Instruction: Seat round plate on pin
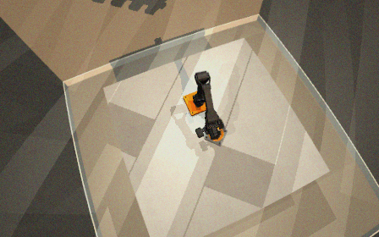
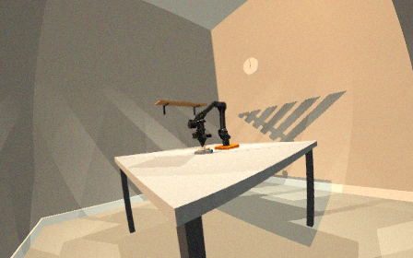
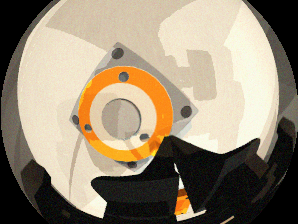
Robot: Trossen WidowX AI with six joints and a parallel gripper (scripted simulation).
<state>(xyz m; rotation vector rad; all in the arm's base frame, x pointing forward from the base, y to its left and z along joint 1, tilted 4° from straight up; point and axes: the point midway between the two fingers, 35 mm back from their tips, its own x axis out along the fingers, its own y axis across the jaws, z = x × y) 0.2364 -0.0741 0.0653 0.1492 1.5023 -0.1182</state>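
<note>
Right now my gripper tip is 30 mm short of the grey square base, 40 mm to the right of it and 20 mm above it.
</note>
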